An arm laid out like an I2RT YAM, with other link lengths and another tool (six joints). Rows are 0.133 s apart.
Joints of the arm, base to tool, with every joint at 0 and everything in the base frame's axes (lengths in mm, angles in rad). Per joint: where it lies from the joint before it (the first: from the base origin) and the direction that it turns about. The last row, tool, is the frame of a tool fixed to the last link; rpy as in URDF.
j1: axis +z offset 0 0 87
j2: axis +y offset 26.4 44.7 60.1
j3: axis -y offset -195.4 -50.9 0
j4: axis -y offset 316 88.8 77.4
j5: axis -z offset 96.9 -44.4 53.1
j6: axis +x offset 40.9 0 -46.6
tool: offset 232 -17 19 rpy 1.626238 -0.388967 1.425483
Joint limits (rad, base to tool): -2.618..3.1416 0..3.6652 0..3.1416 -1.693..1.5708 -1.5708..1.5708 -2.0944..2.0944
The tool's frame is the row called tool.
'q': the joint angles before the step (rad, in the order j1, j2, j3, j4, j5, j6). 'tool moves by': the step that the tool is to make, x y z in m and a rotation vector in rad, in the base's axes. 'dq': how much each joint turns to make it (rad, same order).
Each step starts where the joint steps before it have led.
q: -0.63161 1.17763 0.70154 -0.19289 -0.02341 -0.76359
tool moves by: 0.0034 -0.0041 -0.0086 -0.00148 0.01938 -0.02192
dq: 0.01581 0.05939 0.03363 0.01095 0.03726 0.01385
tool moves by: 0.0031 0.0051 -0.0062 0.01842 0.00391 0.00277
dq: 0.00938 0.02025 0.01006 -0.00375 -0.00309 0.01411
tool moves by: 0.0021 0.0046 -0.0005 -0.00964 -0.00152 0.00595
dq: 0.01326 -0.00638 -0.01335 0.01368 0.01016 -0.00078
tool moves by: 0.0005 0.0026 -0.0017 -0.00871 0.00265 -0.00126
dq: 0.01143 -0.00229 -0.01005 0.01034 0.01534 0.00135
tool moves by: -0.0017 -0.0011 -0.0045 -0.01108 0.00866 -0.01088
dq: 0.00779 0.00705 -0.00818 0.01398 0.02332 0.00106
